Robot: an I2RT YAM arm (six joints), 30 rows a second.
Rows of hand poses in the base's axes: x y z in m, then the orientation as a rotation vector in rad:
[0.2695 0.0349 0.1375 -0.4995 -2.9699 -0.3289]
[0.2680 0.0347 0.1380 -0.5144 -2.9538 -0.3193]
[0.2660 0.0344 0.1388 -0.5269 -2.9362 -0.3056]
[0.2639 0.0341 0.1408 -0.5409 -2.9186 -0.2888]
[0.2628 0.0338 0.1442 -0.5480 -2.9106 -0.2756]
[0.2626 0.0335 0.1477 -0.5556 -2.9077 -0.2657]
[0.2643 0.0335 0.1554 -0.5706 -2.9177 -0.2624]
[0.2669 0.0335 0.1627 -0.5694 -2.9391 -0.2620]
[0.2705 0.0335 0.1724 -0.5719 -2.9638 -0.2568]
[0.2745 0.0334 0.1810 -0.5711 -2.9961 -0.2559]
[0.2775 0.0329 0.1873 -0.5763 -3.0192 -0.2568]
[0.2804 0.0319 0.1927 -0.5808 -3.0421 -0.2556]
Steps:
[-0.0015 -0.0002 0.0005 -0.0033 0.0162 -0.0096]
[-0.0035 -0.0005 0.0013 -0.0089 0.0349 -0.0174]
[-0.0056 -0.0008 0.0033 -0.0166 0.0539 -0.0263]
[-0.0067 -0.0011 0.0067 -0.0237 0.0635 -0.0306]
[-0.0069 -0.0014 0.0102 -0.0300 0.0675 -0.0353]
[-0.0052 -0.0014 0.0179 -0.0352 0.0569 -0.0451]
[-0.0026 -0.0014 0.0252 -0.0400 0.0365 -0.0438]
[0.0010 -0.0014 0.0349 -0.0487 0.0134 -0.0447]
[0.0050 -0.0015 0.0435 -0.0561 -0.0176 -0.0435]
[0.0080 -0.0020 0.0498 -0.0607 -0.0406 -0.0466]
[0.0109 -0.0030 0.0552 -0.0666 -0.0629 -0.0491]

